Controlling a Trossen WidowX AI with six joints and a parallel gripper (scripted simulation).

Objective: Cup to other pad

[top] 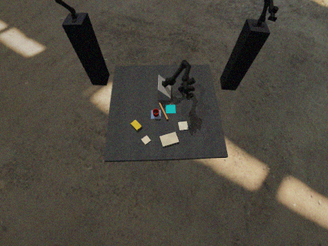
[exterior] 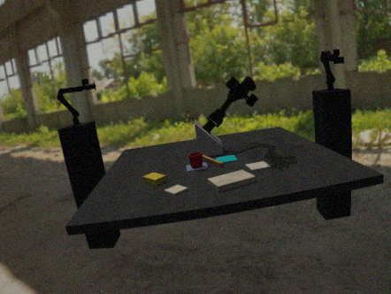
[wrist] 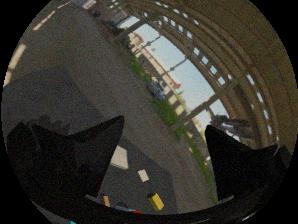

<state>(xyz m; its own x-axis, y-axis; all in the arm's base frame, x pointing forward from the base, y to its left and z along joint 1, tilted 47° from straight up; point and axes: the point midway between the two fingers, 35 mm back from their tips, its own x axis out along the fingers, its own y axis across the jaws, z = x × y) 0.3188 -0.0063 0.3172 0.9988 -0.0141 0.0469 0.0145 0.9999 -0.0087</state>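
Now: gripper tip 10 mm past the red cup, 300 mm to the left of it and 340 mm above it. Also, from my gripper tip: cyan pad (100 mm behind, 130 mm to the right, 380 mm below); white tile (110 mm ahead, 20 mm to the left, 370 mm below); thin wooden stick (60 mm behind, 210 mm to the right, 370 mm below).
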